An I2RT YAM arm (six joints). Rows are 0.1 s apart.
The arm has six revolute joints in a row. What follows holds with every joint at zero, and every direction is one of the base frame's.
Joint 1 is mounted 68.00 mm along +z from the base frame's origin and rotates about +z.
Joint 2 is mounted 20.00 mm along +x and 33.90 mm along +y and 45.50 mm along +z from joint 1 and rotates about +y.
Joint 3 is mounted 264.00 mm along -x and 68.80 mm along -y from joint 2 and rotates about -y.
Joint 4 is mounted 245.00 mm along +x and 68.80 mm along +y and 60.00 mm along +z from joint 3 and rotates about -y.
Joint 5 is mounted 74.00 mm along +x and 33.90 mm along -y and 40.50 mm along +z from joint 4 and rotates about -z.
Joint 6 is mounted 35.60 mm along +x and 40.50 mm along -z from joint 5 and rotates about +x.
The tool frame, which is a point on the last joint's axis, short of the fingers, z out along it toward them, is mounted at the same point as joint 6; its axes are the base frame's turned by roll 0.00, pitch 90.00 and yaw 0.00 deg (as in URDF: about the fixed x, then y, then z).
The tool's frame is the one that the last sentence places.
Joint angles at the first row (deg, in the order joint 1, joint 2, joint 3, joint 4, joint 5, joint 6):
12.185 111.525 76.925 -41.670 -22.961 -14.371
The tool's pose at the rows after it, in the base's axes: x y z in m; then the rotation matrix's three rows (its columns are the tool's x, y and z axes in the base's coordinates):
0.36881 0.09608 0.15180; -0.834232 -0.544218 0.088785; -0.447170 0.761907 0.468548; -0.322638 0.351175 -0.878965
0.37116 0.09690 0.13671; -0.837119 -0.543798 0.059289; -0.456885 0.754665 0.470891; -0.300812 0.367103 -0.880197
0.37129 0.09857 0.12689; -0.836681 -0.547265 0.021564; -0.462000 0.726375 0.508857; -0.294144 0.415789 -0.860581
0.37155 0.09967 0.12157; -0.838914 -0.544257 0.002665; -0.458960 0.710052 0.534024; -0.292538 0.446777 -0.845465
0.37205 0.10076 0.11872; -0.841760 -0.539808 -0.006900; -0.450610 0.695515 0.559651; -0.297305 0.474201 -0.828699
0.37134 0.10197 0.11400; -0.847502 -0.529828 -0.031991; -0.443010 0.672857 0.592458; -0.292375 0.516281 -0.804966
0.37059 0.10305 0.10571; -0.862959 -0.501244 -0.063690; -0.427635 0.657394 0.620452; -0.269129 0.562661 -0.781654
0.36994 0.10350 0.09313; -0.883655 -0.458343 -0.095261; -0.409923 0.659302 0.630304; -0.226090 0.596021 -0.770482
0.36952 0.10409 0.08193; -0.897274 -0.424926 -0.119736; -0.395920 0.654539 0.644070; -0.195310 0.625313 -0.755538
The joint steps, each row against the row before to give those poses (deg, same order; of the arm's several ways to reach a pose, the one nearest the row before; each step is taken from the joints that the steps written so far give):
0.066 2.383 0.023 0.590 -3.081 -2.447
0.000 2.447 -0.001 0.656 -0.547 -0.678
0.000 1.684 0.001 0.043 -2.929 -0.853
0.000 0.940 0.001 0.218 -1.901 -0.131
-0.001 0.546 -0.023 0.459 -1.836 0.240
0.001 0.853 -0.043 -0.109 -2.601 0.044
0.000 1.441 -0.002 -0.175 -2.448 0.787
-0.001 2.054 0.000 0.001 -1.202 1.376
0.001 1.858 0.000 0.328 -1.399 0.963

